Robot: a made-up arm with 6 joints. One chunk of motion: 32 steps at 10 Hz.
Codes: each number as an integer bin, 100 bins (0 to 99) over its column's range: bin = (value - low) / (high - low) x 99, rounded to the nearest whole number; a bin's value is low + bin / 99 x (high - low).
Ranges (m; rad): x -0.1..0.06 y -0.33..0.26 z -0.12..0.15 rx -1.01..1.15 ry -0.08..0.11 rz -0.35..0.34
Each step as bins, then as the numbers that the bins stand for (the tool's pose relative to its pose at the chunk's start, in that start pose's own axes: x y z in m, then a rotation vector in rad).
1 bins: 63 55 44 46 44 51
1 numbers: 0.0018 -0.0022 0.0000 -0.0064 0.0044 0.0055
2 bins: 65 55 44 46 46 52
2 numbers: 0.0051 -0.0022 0.0000 -0.0064 0.0083 0.0124
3 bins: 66 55 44 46 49 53
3 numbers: 0.0067 -0.0022 0.0000 -0.0064 0.0140 0.0194
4 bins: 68 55 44 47 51 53
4 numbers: 0.0099 -0.0022 0.0000 0.0155 0.0179 0.0194
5 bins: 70 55 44 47 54 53
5 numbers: 0.0131 -0.0022 0.0000 0.0155 0.0236 0.0194
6 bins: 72 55 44 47 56 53
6 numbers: 0.0164 -0.0022 0.0000 0.0155 0.0275 0.0194
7 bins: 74 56 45 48 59 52
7 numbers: 0.0196 0.0037 0.0027 0.0373 0.0332 0.0124
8 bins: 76 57 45 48 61 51
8 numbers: 0.0228 0.0097 0.0027 0.0373 0.0371 0.0055
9 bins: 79 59 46 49 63 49
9 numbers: 0.0277 0.0216 0.0055 0.0591 0.0409 -0.0085
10 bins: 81 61 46 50 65 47
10 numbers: 0.0309 0.0335 0.0055 0.0809 0.0447 -0.0224
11 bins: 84 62 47 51 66 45
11 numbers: 0.0358 0.0395 0.0082 0.1027 0.0467 -0.0364
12 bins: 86 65 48 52 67 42
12 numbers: 0.0390 0.0574 0.0109 0.1245 0.0486 -0.0573
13 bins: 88 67 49 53 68 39
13 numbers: 0.0422 0.0693 0.0136 0.1464 0.0505 -0.0782
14 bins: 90 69 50 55 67 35
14 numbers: 0.0455 0.0812 0.0164 0.1900 0.0486 -0.1061
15 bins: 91 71 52 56 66 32
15 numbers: 0.0471 0.0931 0.0218 0.2118 0.0467 -0.1270
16 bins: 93 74 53 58 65 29
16 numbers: 0.0503 0.1110 0.0245 0.2555 0.0447 -0.1479
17 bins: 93 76 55 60 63 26
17 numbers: 0.0503 0.1229 0.0300 0.2991 0.0409 -0.1688
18 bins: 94 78 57 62 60 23
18 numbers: 0.0519 0.1348 0.0355 0.3427 0.0352 -0.1897
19 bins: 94 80 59 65 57 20
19 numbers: 0.0519 0.1468 0.0409 0.4082 0.0294 -0.2106
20 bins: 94 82 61 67 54 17
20 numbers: 0.0519 0.1587 0.0464 0.4518 0.0236 -0.2315
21 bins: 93 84 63 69 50 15
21 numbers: 0.0503 0.1706 0.0518 0.4955 0.0160 -0.2455
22 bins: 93 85 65 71 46 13
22 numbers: 0.0503 0.1766 0.0573 0.5391 0.0083 -0.2594
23 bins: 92 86 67 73 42 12
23 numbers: 0.0487 0.1825 0.0627 0.5827 0.0006 -0.2664
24 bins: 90 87 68 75 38 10
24 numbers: 0.0455 0.1885 0.0655 0.6264 -0.0071 -0.2803
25 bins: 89 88 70 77 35 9
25 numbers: 0.0438 0.1944 0.0709 0.6700 -0.0128 -0.2873
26 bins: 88 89 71 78 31 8
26 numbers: 0.0422 0.2004 0.0736 0.6918 -0.0205 -0.2942
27 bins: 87 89 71 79 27 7
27 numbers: 0.0406 0.2004 0.0736 0.7136 -0.0282 -0.3012
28 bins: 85 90 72 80 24 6
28 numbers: 0.0374 0.2064 0.0764 0.7355 -0.0339 -0.3082
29 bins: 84 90 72 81 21 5
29 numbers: 0.0358 0.2064 0.0764 0.7573 -0.0397 -0.3152
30 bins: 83 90 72 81 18 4
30 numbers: 0.0341 0.2064 0.0764 0.7573 -0.0455 -0.3221
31 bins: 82 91 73 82 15 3
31 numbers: 0.0325 0.2123 0.0791 0.7791 -0.0512 -0.3291
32 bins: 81 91 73 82 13 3
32 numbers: 0.0309 0.2123 0.0791 0.7791 -0.0551 -0.3291
